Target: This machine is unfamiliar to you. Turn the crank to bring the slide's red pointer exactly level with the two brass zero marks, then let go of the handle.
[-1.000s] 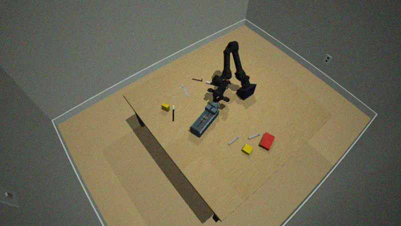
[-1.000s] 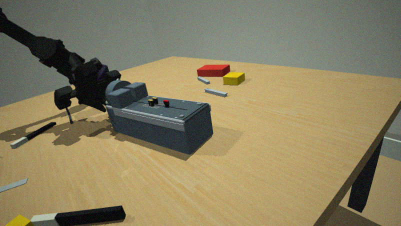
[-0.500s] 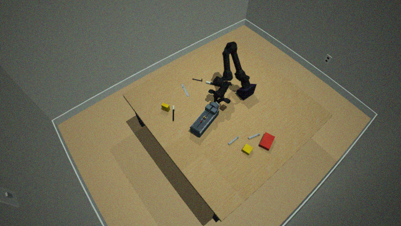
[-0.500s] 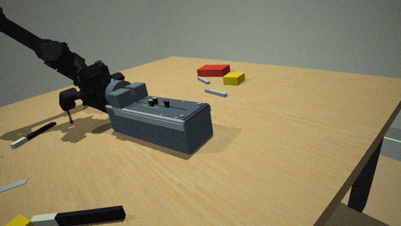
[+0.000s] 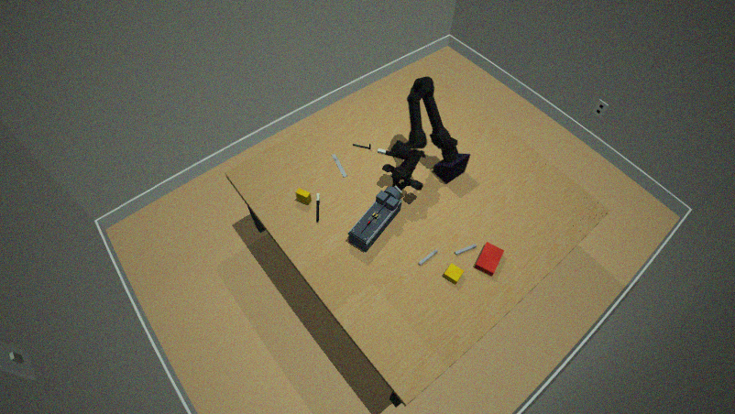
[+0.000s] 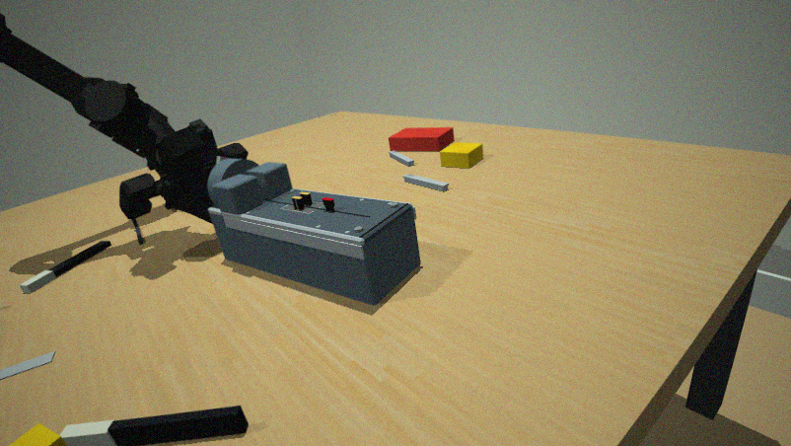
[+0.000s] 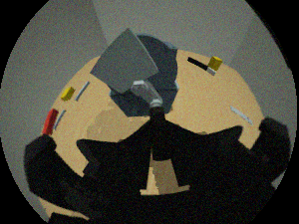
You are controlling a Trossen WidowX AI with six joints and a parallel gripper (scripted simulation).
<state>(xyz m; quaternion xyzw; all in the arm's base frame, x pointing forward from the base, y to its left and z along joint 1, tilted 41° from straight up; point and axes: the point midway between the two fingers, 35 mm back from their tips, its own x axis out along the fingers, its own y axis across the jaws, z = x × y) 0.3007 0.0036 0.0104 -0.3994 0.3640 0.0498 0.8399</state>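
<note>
My gripper tip is 2 cm past the dark crank handle, 1 cm to the left of it and 2 cm below it. Round my gripper tip: red pointer: 19 cm ahead, 9 cm to the left, 4 cm above; red block: 17 cm behind, 46 cm to the left, 2 cm below; grey bar: 11 cm ahead, 29 cm to the right, 4 cm below.
</note>
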